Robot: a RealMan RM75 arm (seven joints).
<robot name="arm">
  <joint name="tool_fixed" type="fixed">
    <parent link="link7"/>
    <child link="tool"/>
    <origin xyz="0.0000 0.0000 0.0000" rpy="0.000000 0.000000 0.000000"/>
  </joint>
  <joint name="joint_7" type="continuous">
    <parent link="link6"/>
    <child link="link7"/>
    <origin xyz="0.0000 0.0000 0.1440" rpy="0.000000 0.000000 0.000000"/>
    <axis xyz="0 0 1"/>
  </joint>
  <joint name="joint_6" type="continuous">
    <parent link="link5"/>
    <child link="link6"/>
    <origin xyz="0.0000 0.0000 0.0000" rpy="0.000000 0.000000 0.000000"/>
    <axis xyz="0 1 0"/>
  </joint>
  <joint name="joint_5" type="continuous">
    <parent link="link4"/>
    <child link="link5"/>
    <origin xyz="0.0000 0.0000 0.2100" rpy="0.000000 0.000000 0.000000"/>
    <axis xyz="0 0 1"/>
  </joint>
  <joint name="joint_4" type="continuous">
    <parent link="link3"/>
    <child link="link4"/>
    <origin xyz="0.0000 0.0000 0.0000" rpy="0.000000 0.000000 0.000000"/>
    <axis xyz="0 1 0"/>
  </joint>
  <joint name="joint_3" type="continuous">
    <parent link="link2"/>
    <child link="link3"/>
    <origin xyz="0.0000 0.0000 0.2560" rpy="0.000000 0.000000 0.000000"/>
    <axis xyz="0 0 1"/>
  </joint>
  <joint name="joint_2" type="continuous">
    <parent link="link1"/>
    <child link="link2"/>
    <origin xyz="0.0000 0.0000 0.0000" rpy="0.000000 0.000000 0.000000"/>
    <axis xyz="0 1 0"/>
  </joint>
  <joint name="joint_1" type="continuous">
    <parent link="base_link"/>
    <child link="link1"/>
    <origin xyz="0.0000 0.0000 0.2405" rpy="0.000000 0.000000 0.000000"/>
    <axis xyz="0 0 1"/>
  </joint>
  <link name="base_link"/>
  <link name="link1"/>
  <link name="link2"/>
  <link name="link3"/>
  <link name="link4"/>
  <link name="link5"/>
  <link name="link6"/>
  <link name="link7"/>
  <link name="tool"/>
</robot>
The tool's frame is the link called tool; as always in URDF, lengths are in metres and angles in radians. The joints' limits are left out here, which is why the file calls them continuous.
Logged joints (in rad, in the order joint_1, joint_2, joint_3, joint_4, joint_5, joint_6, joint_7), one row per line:
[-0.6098 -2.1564 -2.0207 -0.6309 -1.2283 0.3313 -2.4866]
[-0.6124 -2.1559 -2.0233 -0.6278 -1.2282 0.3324 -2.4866]
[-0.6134 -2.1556 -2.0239 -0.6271 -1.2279 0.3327 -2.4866]
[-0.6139 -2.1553 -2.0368 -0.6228 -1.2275 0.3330 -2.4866]
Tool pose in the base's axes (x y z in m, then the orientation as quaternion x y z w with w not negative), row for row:
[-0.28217 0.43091 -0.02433 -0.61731 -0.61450 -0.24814 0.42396]
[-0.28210 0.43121 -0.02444 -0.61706 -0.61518 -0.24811 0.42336]
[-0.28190 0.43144 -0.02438 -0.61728 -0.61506 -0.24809 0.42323]
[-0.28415 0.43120 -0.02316 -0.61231 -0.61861 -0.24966 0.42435]
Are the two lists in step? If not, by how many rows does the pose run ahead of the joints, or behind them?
They are in step.
